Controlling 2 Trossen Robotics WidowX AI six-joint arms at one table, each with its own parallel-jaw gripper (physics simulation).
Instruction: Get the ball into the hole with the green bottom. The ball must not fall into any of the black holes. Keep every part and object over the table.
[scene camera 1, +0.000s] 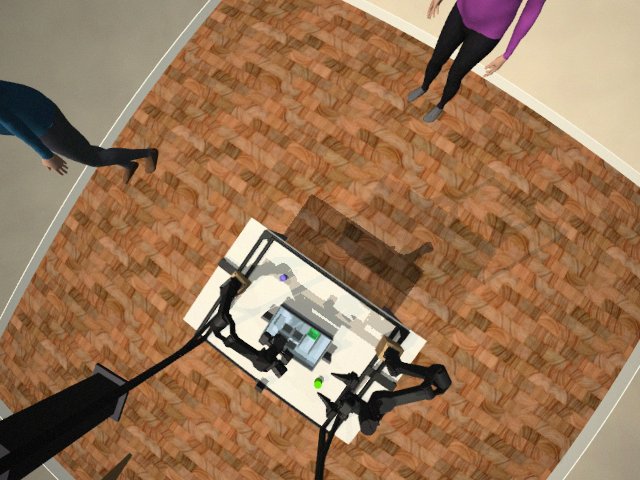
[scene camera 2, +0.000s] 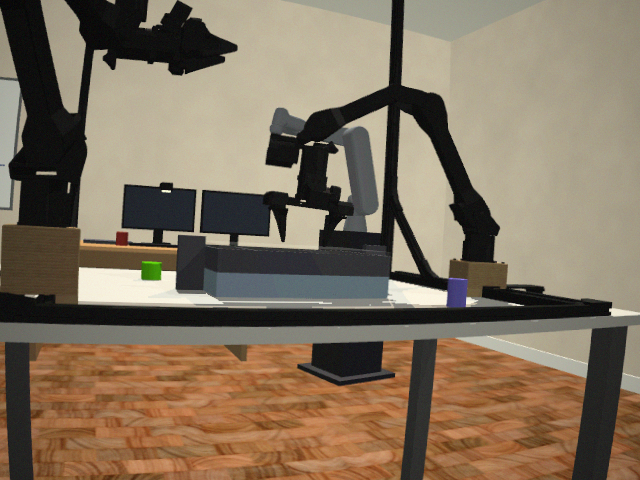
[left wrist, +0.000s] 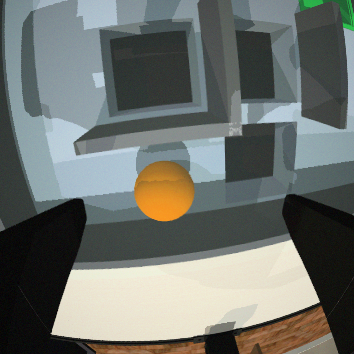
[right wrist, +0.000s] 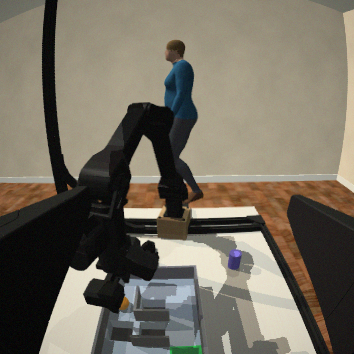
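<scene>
The orange ball (left wrist: 164, 191) (right wrist: 124, 302) lies inside the grey-blue maze box (scene camera 1: 308, 321) (scene camera 2: 297, 260) (left wrist: 150, 245) (right wrist: 200, 300), beside its long wall. A low wall separates it from a large black hole (left wrist: 150, 70). Two more black holes (left wrist: 256, 65) (left wrist: 249, 152) lie to the right in the left wrist view. The green-bottomed hole (scene camera 1: 313, 334) (left wrist: 347, 15) (right wrist: 186, 350) is partly cut off in both wrist views. My left gripper (scene camera 1: 276, 347) (scene camera 2: 306, 238) (left wrist: 186, 207) is open, pointing down above the box. My right gripper (scene camera 1: 326, 384) (scene camera 2: 230, 53) (right wrist: 193, 201) is open, high and away from the box.
A green cylinder (scene camera 1: 317, 383) (scene camera 2: 151, 270) stands near the right gripper in scene camera 1. A purple cylinder (scene camera 1: 282, 277) (scene camera 2: 456, 292) (right wrist: 234, 259) stands near the left arm's base. A dark handle block (scene camera 2: 191, 263) stands at a box end. Black rails (scene camera 2: 289, 315) edge the table.
</scene>
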